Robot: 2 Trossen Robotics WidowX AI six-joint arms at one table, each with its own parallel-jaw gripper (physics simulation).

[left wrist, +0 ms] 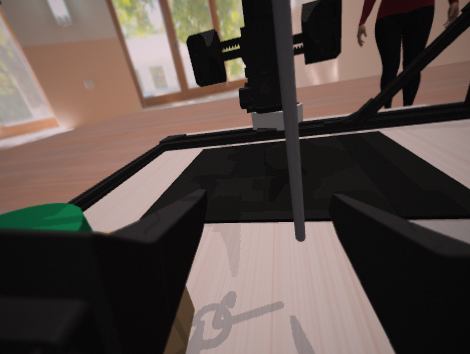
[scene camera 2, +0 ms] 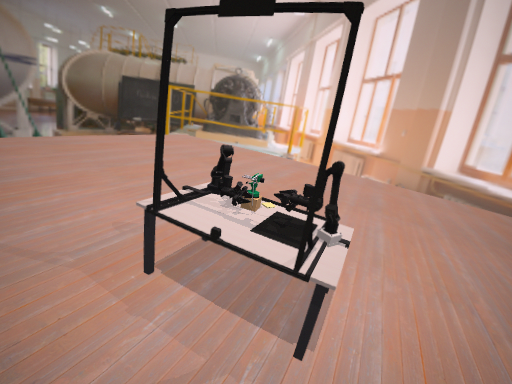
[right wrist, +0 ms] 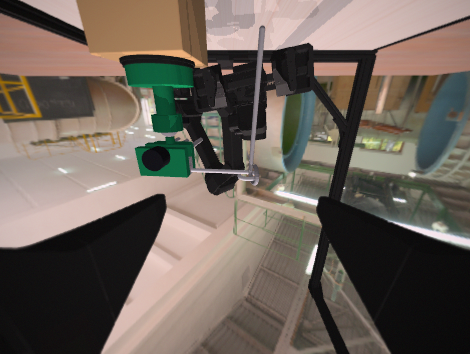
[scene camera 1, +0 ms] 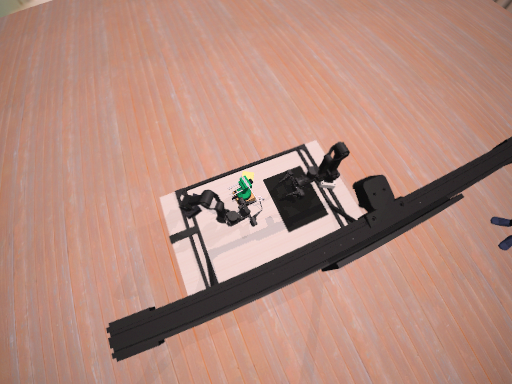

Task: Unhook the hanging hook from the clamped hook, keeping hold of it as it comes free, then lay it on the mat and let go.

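Frame: origin at the left arm's base, x down, y ahead, z right, level; centimetres.
Where they show: left gripper, fingertip midpoint: [left wrist: 267, 199] [scene camera 2: 252, 199] [right wrist: 245, 71] [scene camera 1: 259, 205]; right gripper, fingertip midpoint: [left wrist: 254, 40] [scene camera 2: 276, 193] [right wrist: 242, 202] [scene camera 1: 282, 189]; left arm's base, origin of the base link: [scene camera 2: 215, 184] [scene camera 1: 189, 207]; right arm's base, origin of the base link: [scene camera 2: 330, 231] [scene camera 1: 328, 178].
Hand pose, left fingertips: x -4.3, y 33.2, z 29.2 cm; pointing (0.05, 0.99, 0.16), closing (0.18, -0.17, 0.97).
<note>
Things, the pixels of their centre, and the offset from my left fingertips. "pt": a spot on its surface instead. Level surfaces: height alone.
- clamped hook, surface spot: [right wrist: 215, 171] pt dx -13.2, dy -1.1, dz -4.7 cm
- green vise, body centre: [right wrist: 171, 120] [scene camera 1: 241, 189] [scene camera 2: 252, 184] dx -6.1, dy -3.2, dz -12.9 cm
- hanging hook, body centre: [left wrist: 294, 81] [right wrist: 258, 119] dx -5.2, dy +0.8, dz +1.9 cm
- black mat, its level: dx +9.8 cm
- yellow piece, body centre: [scene camera 1: 247, 177] [scene camera 2: 268, 205] dx +9.7, dy +10.1, dz -23.1 cm
The clamped hook [right wrist: 215, 171] juts sideways from a green vise [scene camera 1: 245, 188] [right wrist: 165, 75]. The hanging hook [left wrist: 292, 150] [right wrist: 257, 100] is a thin grey rod. Its curled end meets the clamped hook's end, and its shaft hangs down. My left gripper [left wrist: 267, 199] [right wrist: 245, 71] is open, its fingers on either side of the shaft in the right wrist view, not closed on it. My right gripper [left wrist: 254, 40] [scene camera 2: 281, 197] is open and empty, above the black mat [scene camera 1: 305, 220] [left wrist: 425, 205] and apart from the hooks. Contact at the curled ends is too small to judge.
The vise stands on a wooden block [scene camera 2: 252, 203] [right wrist: 140, 30] close to my left gripper. A yellow piece [scene camera 1: 249, 176] [scene camera 2: 269, 205] lies behind it. A black frame [scene camera 2: 161, 110] stands around the table. A person [left wrist: 404, 45] stands beyond the table.
</note>
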